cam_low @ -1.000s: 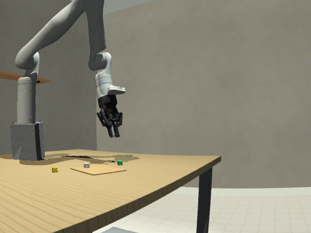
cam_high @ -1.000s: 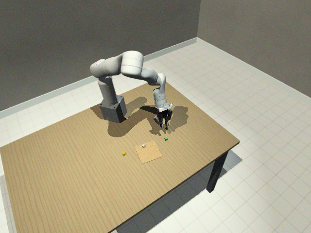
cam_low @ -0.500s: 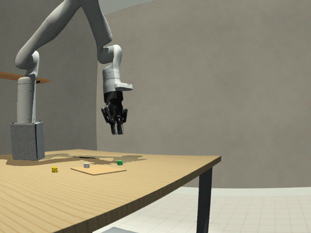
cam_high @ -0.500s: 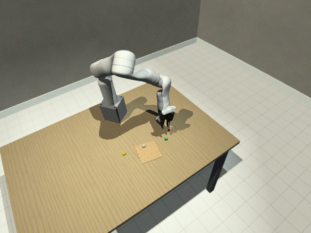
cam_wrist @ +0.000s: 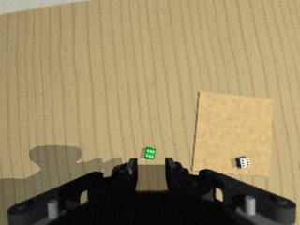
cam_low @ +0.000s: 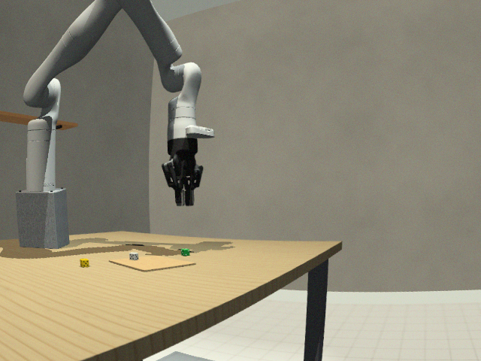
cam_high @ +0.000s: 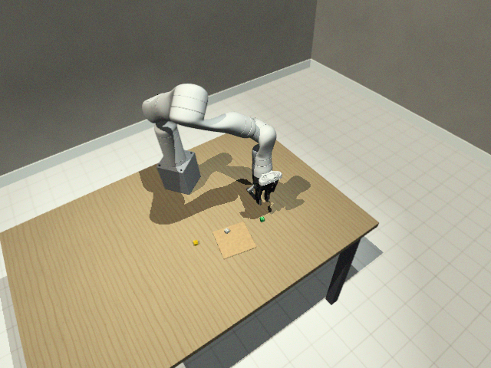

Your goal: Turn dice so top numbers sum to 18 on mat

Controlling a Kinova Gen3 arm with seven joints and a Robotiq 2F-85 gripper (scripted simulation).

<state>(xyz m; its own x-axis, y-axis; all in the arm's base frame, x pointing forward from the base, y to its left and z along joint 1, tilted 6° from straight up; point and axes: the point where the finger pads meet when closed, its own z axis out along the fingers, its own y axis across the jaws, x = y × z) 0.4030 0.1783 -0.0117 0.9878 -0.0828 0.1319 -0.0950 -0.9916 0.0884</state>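
Now: hand 130 mm above the green die. Round my hand: yellow die 290 mm to the right, 130 mm below, 60 mm behind; then white die 160 mm to the right, 130 mm below, 40 mm behind; then tan mat 150 mm to the right, 140 mm below, 10 mm ahead.
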